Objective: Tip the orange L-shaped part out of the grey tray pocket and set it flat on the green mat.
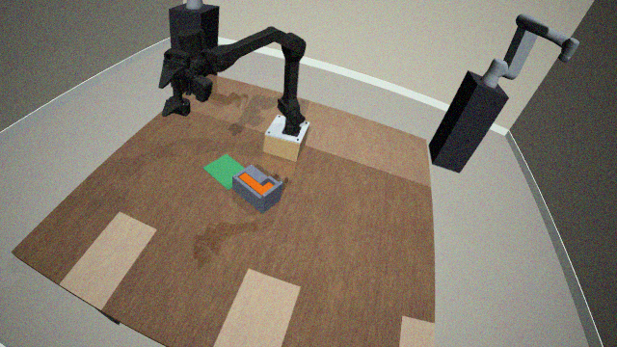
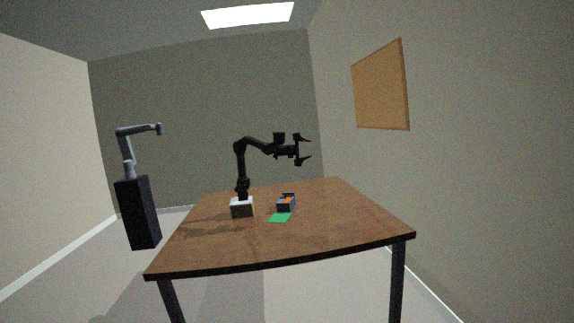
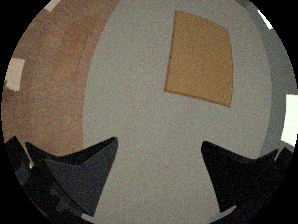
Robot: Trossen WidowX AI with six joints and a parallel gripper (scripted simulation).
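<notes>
My gripper tip is now 16 cm past the orange L-shaped part, 22 cm to the right of it and 36 cm above it. From my gripper tip the other things lie so: green mat (23 cm behind, 7 cm to the left, 42 cm below).
</notes>
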